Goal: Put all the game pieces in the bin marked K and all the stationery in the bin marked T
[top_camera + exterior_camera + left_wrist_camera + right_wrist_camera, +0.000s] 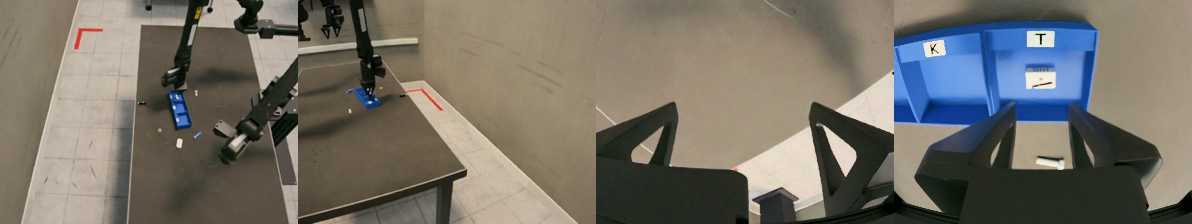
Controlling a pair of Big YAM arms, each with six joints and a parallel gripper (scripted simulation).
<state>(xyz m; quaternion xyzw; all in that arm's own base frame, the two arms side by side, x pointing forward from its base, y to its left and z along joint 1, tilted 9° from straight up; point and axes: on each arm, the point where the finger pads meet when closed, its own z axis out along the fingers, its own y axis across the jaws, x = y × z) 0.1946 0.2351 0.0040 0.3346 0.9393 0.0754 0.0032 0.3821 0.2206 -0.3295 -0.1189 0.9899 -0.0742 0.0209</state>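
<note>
The blue bin lies 9 cm to the left of my right hand, 5 cm below it and 1 cm behind it. From my right hand the other things lie so: white block 31 cm to the left, 7 cm below; then yellow ring 23 cm to the left, 11 cm ahead, 7 cm below; then black item 21 cm ahead, 6 cm below, 5 cm to the left.
</note>
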